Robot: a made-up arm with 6 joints. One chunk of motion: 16 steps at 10 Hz.
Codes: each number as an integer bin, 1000 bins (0 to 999) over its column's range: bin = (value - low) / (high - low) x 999, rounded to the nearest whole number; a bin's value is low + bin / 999 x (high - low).
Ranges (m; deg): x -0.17..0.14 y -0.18..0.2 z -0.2..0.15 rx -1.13..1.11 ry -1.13..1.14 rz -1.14..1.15
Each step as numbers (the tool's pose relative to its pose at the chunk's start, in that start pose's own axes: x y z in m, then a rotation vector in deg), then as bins.
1 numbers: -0.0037 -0.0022 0.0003 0.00 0.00 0.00
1 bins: 536 467 572 504 497 497
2 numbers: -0.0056 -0.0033 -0.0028 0.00 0.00 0.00
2 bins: 530 465 563 504 497 497
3 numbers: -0.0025 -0.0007 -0.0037 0.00 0.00 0.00
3 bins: 540 471 560 504 497 497
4 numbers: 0.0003 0.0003 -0.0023 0.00 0.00 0.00
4 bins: 549 474 564 504 497 497
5 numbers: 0.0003 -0.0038 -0.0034 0.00 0.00 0.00
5 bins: 549 463 561 504 497 497
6 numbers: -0.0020 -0.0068 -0.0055 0.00 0.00 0.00
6 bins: 541 455 555 504 497 497
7 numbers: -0.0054 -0.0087 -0.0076 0.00 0.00 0.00
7 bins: 530 450 549 504 497 497
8 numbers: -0.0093 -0.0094 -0.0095 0.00 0.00 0.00
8 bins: 518 448 544 504 497 497
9 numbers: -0.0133 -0.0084 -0.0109 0.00 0.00 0.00
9 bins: 505 451 540 504 497 497
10 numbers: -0.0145 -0.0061 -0.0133 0.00 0.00 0.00
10 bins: 501 457 533 504 497 497
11 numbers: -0.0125 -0.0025 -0.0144 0.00 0.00 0.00
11 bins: 508 467 530 504 497 497
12 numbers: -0.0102 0.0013 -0.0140 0.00 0.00 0.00
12 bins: 515 477 531 504 497 497
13 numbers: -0.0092 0.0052 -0.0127 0.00 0.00 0.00
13 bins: 518 487 535 504 497 497
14 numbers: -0.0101 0.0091 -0.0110 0.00 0.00 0.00
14 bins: 515 497 539 504 497 497
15 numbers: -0.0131 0.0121 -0.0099 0.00 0.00 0.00
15 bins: 506 505 543 504 497 497
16 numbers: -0.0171 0.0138 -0.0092 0.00 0.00 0.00
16 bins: 493 509 545 504 497 497
